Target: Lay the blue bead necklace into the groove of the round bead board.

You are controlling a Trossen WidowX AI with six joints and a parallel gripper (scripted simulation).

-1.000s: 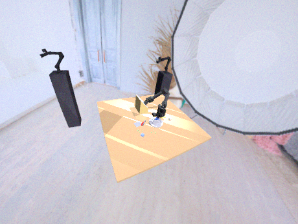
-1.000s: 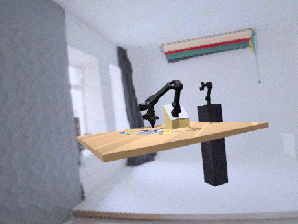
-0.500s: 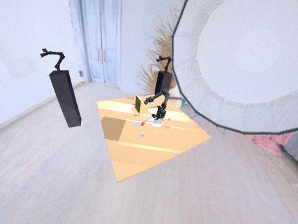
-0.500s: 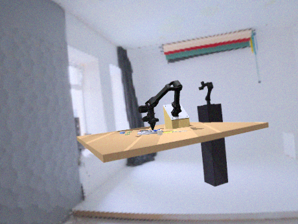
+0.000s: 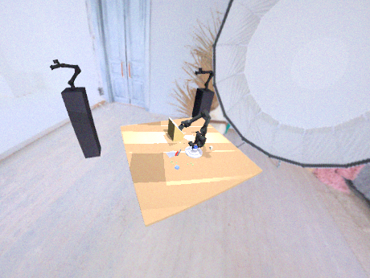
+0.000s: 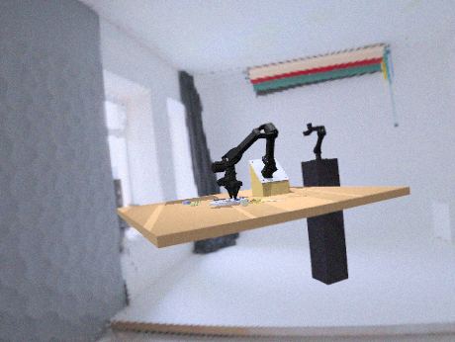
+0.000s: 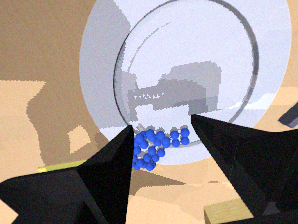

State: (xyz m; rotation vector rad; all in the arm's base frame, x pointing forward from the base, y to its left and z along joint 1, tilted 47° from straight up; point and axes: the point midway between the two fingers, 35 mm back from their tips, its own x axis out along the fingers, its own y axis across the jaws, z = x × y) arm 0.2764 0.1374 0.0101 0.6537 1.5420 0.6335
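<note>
Now: the round bead board 20 mm ahead of my gripper tip, 30 mm to the right of it and 10 mm below it. Also, from my gripper tip: yellow flat piece (100 mm behind, 130 mm to the left, 20 mm below); then red-and-grey object (210 mm to the right, 20 mm below); then white cylinder (30 mm ahead, 210 mm to the left).
</note>
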